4 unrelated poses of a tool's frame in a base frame.
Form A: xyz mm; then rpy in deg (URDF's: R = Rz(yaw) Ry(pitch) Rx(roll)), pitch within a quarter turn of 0, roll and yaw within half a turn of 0.
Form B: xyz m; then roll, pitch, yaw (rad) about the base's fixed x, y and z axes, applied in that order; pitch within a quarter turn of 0, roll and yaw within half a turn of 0. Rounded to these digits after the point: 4 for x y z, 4 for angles.
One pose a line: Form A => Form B
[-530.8, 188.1, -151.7, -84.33, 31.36, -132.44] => [-0.5308, 0.1881, -0.1517, -1.4718, 0.5473, -2.3115]
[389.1, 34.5, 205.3, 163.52, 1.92, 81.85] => [0.3891, 0.0345, 0.2053, 2.8540, 0.0335, 1.4286]
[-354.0, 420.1, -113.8, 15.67, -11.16, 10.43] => [-0.3540, 0.4201, -0.1138, 0.2735, -0.1948, 0.1820]
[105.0, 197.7, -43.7, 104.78, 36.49, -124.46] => [0.1050, 0.1977, -0.0437, 1.8288, 0.6369, -2.1722]
